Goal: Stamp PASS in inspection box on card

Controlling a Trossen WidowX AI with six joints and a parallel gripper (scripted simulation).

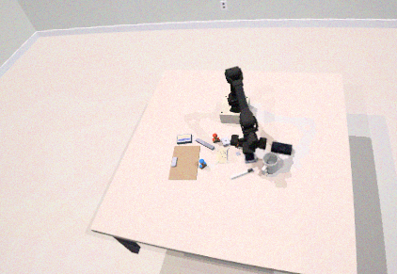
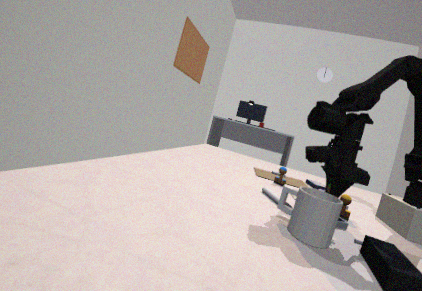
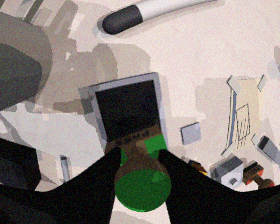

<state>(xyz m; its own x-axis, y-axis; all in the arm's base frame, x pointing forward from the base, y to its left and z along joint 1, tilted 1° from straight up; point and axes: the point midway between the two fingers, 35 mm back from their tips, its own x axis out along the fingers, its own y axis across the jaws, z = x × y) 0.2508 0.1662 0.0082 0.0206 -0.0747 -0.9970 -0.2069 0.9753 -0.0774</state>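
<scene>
The ink pad is 5 cm below my gripper tip. From my gripper tip the other things lie so: marker pen 11 cm ahead, 1 cm to the left, 5 cm below; then mug 5 cm ahead, 13 cm to the left, 2 cm below; then green stamp right at my gripper tip.
</scene>
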